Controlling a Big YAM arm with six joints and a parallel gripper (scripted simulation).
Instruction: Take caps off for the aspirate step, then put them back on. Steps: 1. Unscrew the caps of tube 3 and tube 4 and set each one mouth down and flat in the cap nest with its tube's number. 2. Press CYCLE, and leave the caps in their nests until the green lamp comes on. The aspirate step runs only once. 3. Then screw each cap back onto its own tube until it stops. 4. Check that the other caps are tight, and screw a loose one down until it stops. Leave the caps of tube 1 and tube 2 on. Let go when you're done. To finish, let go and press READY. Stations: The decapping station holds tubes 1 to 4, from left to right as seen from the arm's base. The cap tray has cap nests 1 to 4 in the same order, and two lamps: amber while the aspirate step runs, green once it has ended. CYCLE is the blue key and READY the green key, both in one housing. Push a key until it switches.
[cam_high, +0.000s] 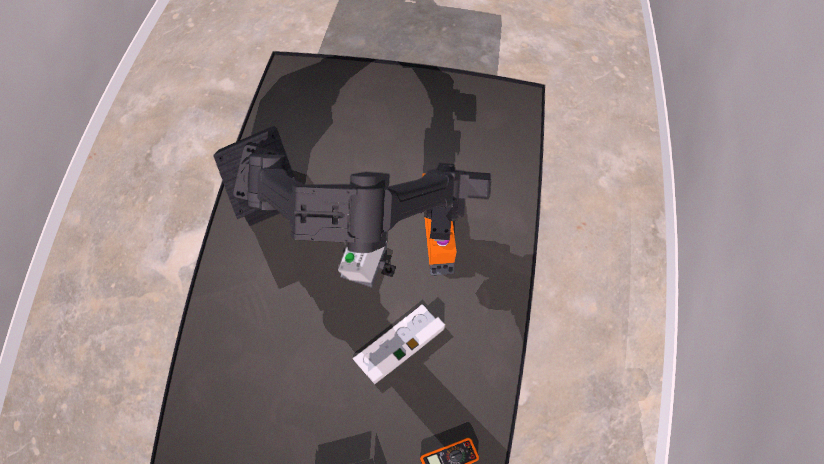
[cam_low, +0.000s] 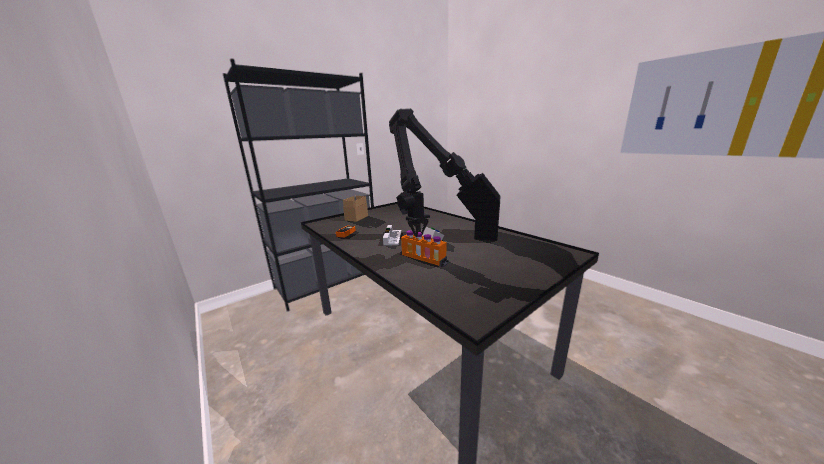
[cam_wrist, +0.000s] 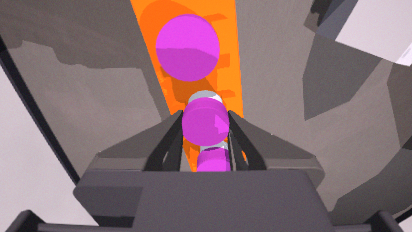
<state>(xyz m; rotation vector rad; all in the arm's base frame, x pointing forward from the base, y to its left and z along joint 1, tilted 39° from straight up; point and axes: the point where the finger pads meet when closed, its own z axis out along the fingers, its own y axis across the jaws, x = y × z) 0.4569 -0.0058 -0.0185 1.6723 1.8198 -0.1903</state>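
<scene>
My gripper is now 50 mm to the left of the cap and 10 mm short of it. Also, from my hand: green key: 210 mm behind, 100 mm to the right, 50 mm below; blue key: 200 mm behind, 60 mm to the right, 50 mm below; key housing: 190 mm behind, 80 mm to the right, 60 mm below.
</scene>
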